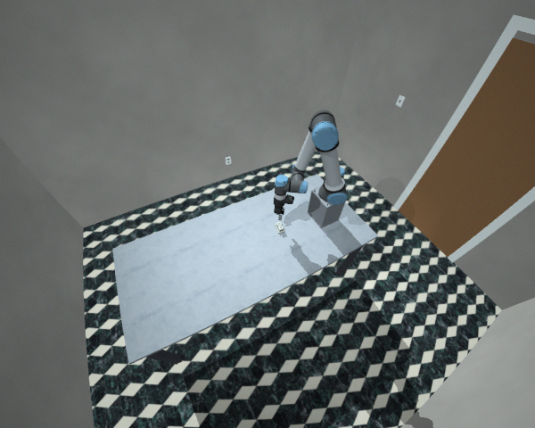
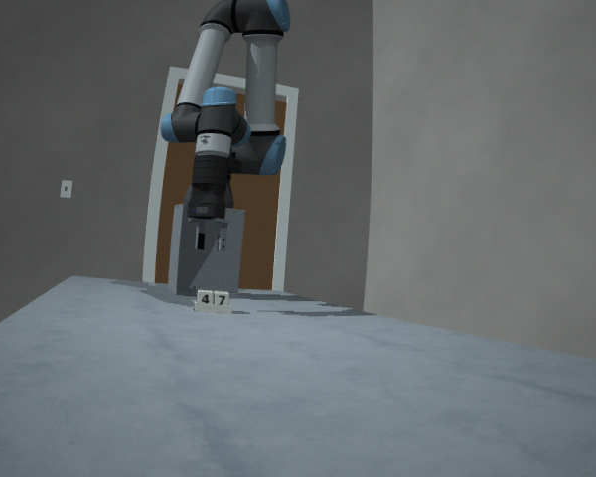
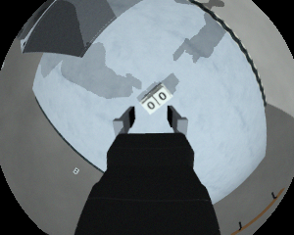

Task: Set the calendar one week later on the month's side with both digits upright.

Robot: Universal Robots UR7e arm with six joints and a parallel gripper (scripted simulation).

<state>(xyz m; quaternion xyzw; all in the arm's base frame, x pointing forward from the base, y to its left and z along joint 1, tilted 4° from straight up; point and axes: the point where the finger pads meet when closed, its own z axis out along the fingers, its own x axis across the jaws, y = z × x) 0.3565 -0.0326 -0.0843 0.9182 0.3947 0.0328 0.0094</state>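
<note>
Now: the white calendar tray 140 mm below my hand and 10 mm to the left of it.
</note>
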